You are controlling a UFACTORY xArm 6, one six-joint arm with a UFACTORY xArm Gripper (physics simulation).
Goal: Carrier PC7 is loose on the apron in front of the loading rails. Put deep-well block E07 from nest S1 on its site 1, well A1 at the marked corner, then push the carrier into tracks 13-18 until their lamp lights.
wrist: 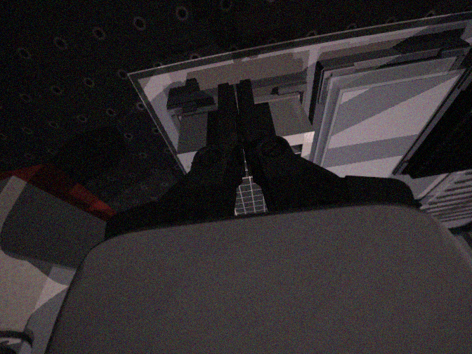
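My gripper is shut and empty, its two dark fingers pointing to the top of the wrist view. A white-lined grid of square wells shows in the gap between the finger linkages; it looks like part of the deep-well block. A grey flat-topped part with a pale front edge shows on both sides of the fingers, perhaps part of the carrier. I cannot tell whether the fingertips touch it. The fingers and the grey gripper body hide much of both. The labels, marked corner, track numbers and lamp cannot be made out.
A pale, thin-rimmed panel surrounds the grey part. A raised pale rectangular frame lies right of the fingers, with a black block and a ribbed part beyond. A red-edged grey box stands at the left. A dark surface has rows of holes.
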